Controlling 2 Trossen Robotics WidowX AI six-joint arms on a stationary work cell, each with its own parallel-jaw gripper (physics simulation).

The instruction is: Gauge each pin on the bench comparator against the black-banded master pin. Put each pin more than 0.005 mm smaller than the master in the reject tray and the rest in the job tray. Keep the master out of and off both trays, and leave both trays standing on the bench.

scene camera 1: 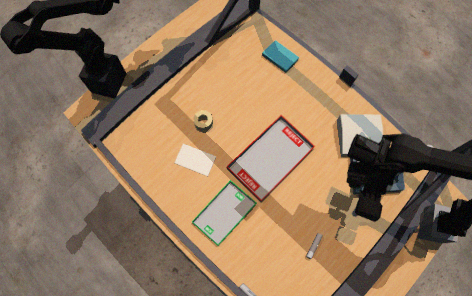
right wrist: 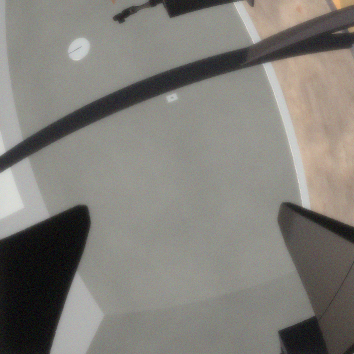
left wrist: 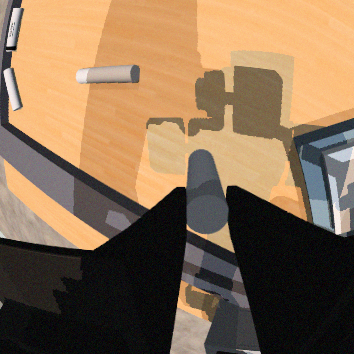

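Pixels of known places: left gripper, fingertip midpoint: (left wrist: 205,195); right gripper, fingertip midpoint: (right wrist: 185,214); left arm's base at its link origin: (scene camera 1: 446,222); right arm's base at its link origin: (scene camera 1: 97,65).
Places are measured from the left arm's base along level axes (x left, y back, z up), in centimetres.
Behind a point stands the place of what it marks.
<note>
My left gripper (scene camera 1: 369,209) {x 0.9, y -31.1, z 4.4 cm} (left wrist: 205,195) {x 0.9, y -31.1, z 4.4 cm} is shut on a dark grey pin (left wrist: 206,200) {x 0.6, y -31.3, z 5.1 cm}, beside the comparator (scene camera 1: 348,131) {x -21.8, y -36.2, z -3.8 cm} (left wrist: 311,175) {x -5.5, y -27.5, z -5.5 cm}, which my arm partly hides in the scene view. My right gripper (right wrist: 185,214) {x -49.3, y -96.7, z 26.4 cm} is open and empty, away from the table. A loose grey pin (scene camera 1: 314,246) {x 14.2, y -38.9, z -6.7 cm} (left wrist: 108,74) {x 12.8, y -38.4, z -6.7 cm} with a pale end lies on the table. At the left edge of the left wrist view lie the black-banded master pin (left wrist: 15,26) {x 30.8, y -53.1, z -7.4 cm} and another pale pin (left wrist: 13,89) {x 34.3, y -42.7, z -7.4 cm}. The red-rimmed reject tray (scene camera 1: 272,155) {x -9.7, y -57.2, z -8.2 cm} and green-rimmed job tray (scene camera 1: 218,216) {x 12.2, y -67.9, z -8.3 cm} stand with no pins visible in them.
A teal box (scene camera 1: 280,56) {x -43.7, y -62.1, z -6.9 cm}, a tape ring (scene camera 1: 204,128) {x -12.1, y -79.0, z -6.4 cm} and a white card (scene camera 1: 195,160) {x -2.2, y -79.1, z -8.3 cm} lie on the table. A small black block (scene camera 1: 348,76) {x -41.4, y -38.6, z -4.3 cm} is at the upper-right table edge. Dark frame rails border the table. A pale piece (scene camera 1: 246,289) {x 30.7, y -54.8, z -6.8 cm} is cut off at the bottom.
</note>
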